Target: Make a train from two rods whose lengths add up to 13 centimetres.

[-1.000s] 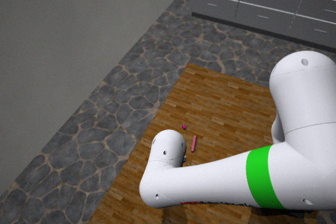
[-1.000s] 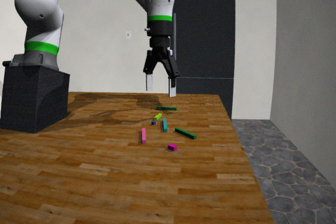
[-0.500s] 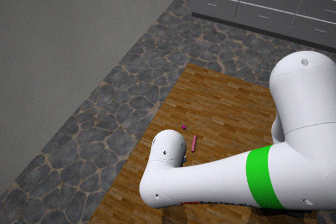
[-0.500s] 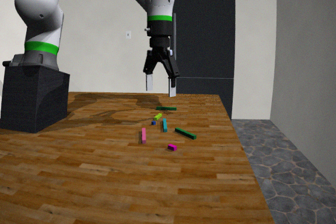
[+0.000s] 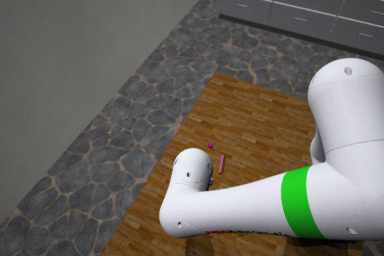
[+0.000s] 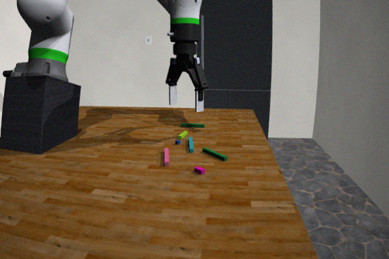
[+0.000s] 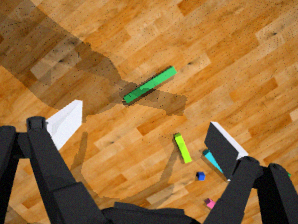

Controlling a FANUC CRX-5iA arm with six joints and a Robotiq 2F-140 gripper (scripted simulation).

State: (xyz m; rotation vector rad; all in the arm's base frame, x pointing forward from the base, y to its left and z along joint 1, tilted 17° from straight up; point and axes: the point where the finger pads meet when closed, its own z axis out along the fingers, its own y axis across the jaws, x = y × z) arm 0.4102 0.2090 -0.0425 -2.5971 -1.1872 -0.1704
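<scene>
The lime rod is 10 mm ahead of my hand, 90 mm to the right of it and 70 mm below it. From my hand the other things lie so: small blue rod (10 mm ahead, 160 mm to the right, 70 mm below); pink rod (10 mm ahead, 260 mm to the right, 70 mm below); turquoise rod (50 mm ahead, 170 mm to the right, 70 mm below).
</scene>
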